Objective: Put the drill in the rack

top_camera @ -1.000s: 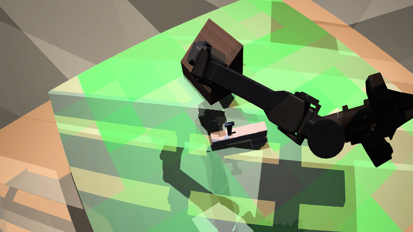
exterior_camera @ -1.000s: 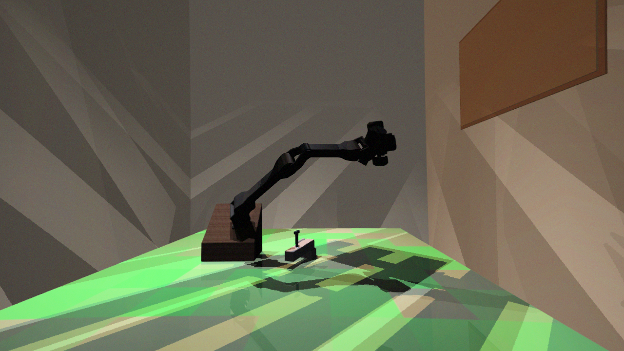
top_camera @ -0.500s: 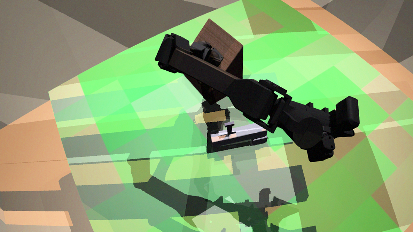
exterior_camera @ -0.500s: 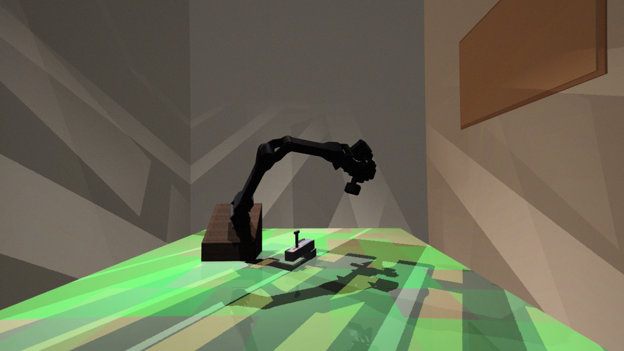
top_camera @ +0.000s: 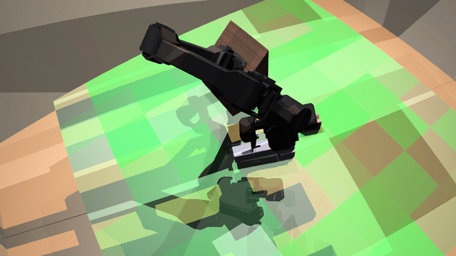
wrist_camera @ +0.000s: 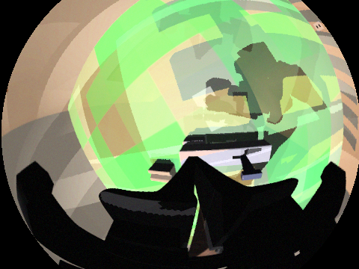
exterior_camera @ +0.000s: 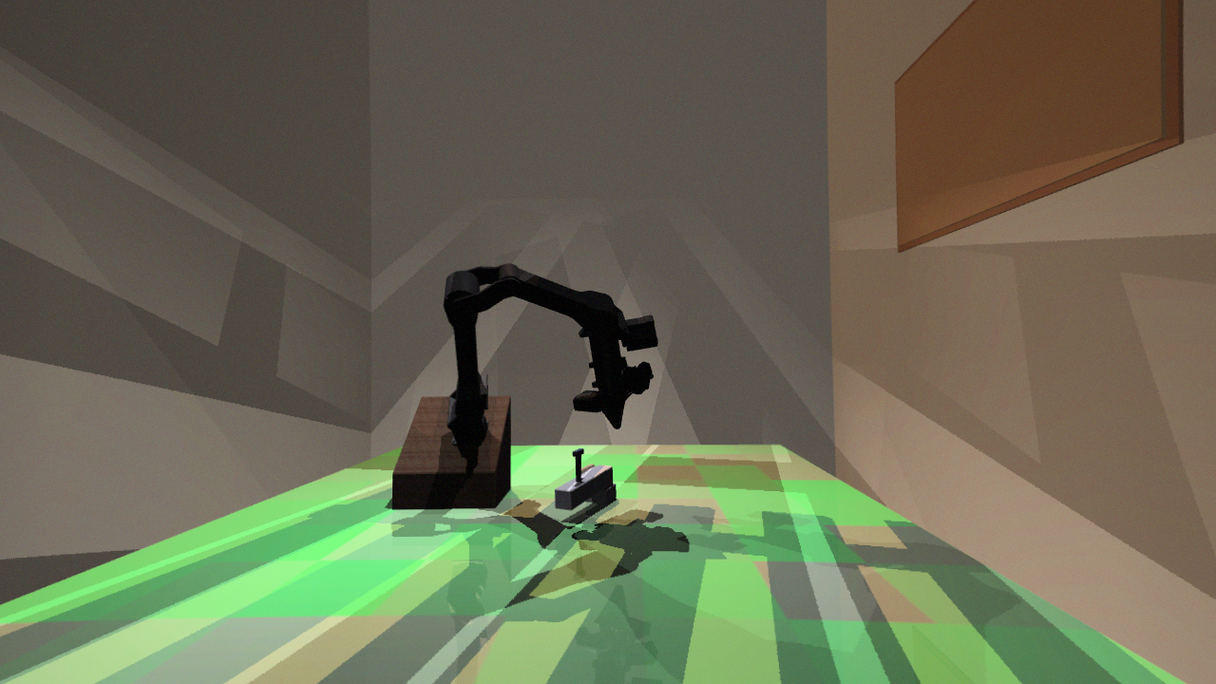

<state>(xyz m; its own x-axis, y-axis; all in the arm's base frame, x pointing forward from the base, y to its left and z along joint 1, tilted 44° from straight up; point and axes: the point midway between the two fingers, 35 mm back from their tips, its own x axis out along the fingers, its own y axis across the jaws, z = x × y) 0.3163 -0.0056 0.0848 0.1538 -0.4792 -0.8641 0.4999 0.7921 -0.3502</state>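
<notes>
Now: gripper tip 80 mm past the dark key, 50 mm to the left of it and 70 mm above it. From my gripper tip the other things lie so: drill 50 mm behind, 110 mm below; grey block 60 mm behind, 10 mm to the right, 120 mm below; rack 70 mm behind, 170 mm to the left, 140 mm below.
</notes>
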